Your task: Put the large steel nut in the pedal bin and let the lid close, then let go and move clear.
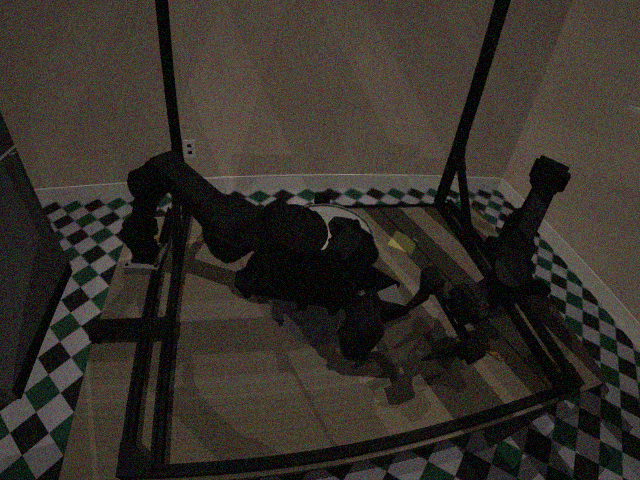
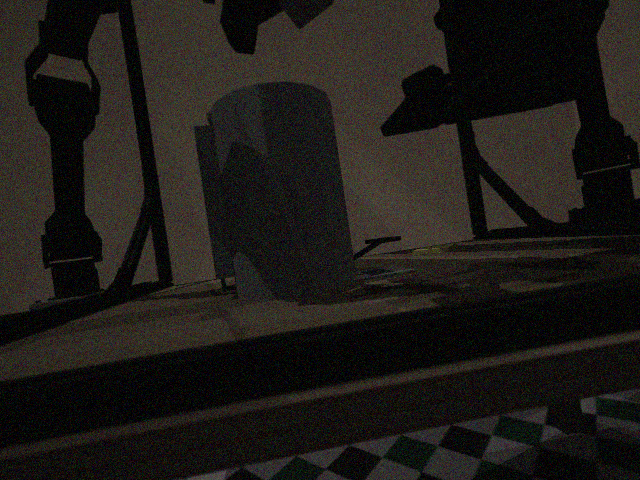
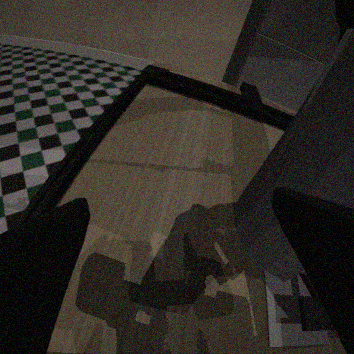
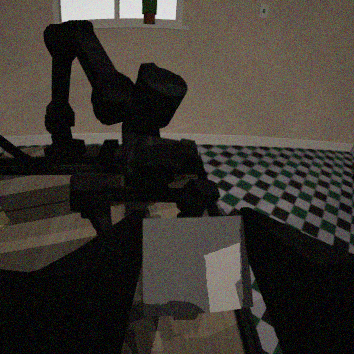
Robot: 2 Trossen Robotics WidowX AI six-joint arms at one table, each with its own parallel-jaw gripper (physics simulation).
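Places are measured from the left arm's base along level axes (x right, y ahead, z up), in millimetres.
Pixels of known places: left gripper, between the fingertips: (image 1: 409, 337) (image 2: 409, 126) (image 3: 182, 202); right gripper, between the fingertips: (image 1: 403, 298) (image 4: 192, 217); left arm's base, origin of its link: (image 2: 610, 204) (image 4: 63, 143); right arm's base, origin of its link: (image 1: 145, 254) (image 2: 77, 295).
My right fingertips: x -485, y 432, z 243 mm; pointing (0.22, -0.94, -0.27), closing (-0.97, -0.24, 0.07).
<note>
Ahead of a thing's pixels: the offset from my right fingertips to its middle. "spot": to the spot under its first point. Level surfaces: height alone.
The pedal bin @(dz -164, dx +168, dy +120 mm) (image 2: 280, 190) (image 3: 316, 158) stands upright on the table, and the white rim of its lid @(spot: dz -39, dx +235, dy +86 mm) (image 1: 349, 212) shows behind my right arm. Its pedal @(dz -242, dx +217, dy -3 mm) (image 2: 377, 240) sticks out low at the right. My right gripper (image 4: 192, 217) (image 2: 270, 19) is shut on the large steel nut @(dz -16, dx -4, dy +15 mm) (image 4: 191, 260), a grey block between its dark fingers, held up near the top of the bin. My left gripper (image 1: 449, 316) (image 2: 413, 110) is open and empty, low over the table to the right of the bin. The scene is very dark.
A black frame (image 1: 172, 119) with upright posts runs round the wooden table @(dz -291 mm) (image 1: 247, 390). A small yellow pad @(dz -285, dx +474, dy -99 mm) (image 1: 401, 243) lies behind the bin at the right. A checkered floor (image 4: 298, 189) surrounds the table.
</note>
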